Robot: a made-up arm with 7 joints. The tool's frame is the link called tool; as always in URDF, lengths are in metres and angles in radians.
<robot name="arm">
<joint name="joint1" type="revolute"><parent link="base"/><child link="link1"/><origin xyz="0 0.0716 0" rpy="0 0 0"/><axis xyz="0 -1 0"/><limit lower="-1.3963" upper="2"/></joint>
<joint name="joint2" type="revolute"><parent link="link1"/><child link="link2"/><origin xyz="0 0.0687 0" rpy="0 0 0"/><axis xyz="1 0 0"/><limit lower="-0.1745" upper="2"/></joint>
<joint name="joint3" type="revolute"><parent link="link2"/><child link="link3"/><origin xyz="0 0 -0.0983" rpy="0 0 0"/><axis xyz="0 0 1"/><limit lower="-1.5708" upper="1.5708"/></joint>
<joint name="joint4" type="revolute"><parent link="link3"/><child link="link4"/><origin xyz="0 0 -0.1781" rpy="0 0 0"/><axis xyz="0 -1 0"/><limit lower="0" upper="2.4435"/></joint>
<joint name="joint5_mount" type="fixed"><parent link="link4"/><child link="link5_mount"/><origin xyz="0 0 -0.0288" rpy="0 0 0"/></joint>
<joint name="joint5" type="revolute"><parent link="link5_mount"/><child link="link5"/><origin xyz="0 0 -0.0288" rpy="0 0 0"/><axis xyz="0 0 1"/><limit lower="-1.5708" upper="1.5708"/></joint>
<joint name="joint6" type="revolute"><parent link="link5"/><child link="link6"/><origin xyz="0 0 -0.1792" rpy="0 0 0"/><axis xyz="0 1 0"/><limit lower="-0.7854" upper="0.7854"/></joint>
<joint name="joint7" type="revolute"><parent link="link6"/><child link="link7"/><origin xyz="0 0 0" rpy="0 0 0"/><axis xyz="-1 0 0"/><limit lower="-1.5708" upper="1.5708"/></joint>
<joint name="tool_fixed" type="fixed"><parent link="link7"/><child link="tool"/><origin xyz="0 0 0" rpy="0 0 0"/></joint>
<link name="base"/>
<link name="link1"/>
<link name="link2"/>
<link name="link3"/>
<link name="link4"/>
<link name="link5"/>
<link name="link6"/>
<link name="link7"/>
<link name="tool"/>
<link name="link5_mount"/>
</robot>
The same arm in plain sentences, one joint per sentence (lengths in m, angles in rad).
The arm has seven revolute joints in a row. What follows holds with every joint at zero, and every direction is one of the base frame's.
The first joint lies 0.0716 m along +y from the base frame's origin and rotates about -y, from -1.3963 to 2.0000 rad.
The second joint lies 0.0687 m along +y from the first joint and rotates about +x, from -0.1745 to 2.0000 rad.
The third joint lies 0.0983 m along -z from the second joint and rotates about +z, from -1.5708 to 1.5708 rad.
The fourth joint lies 0.1781 m along -z from the third joint and rotates about -y, from 0.0000 to 2.4435 rad.
The fifth joint lies 0.0576 m along -z from the fourth joint and rotates about +z, from -1.5708 to 1.5708 rad.
The sixth joint lies 0.1792 m along -z from the fifth joint and rotates about +y, from -0.7854 to 0.7854 rad.
The seventh joint lies at the same point as the sixth joint and rotates about -x, from -1.5708 to 1.5708 rad.
The tool frame, which is the frame that the pose is given for, lies at the same point as the seventh joint; its axes are parallel to the base frame's.

